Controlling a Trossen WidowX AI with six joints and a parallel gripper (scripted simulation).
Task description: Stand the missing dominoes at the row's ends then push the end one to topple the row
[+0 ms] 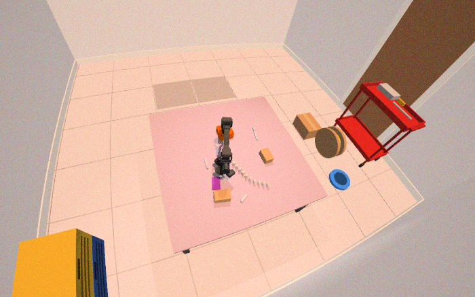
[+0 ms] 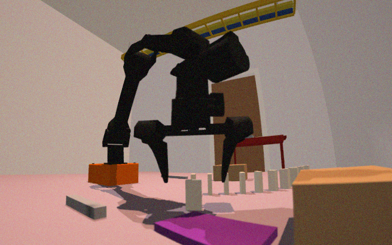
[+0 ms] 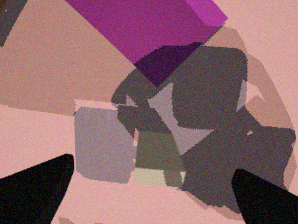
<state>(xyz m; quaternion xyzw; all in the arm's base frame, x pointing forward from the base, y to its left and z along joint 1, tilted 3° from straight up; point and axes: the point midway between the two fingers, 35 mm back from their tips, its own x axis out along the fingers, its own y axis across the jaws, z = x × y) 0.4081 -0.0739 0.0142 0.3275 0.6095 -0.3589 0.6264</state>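
The magenta flat plate lies 7 cm ahead of my gripper tip, 7 cm to the right of it and 4 cm below it.
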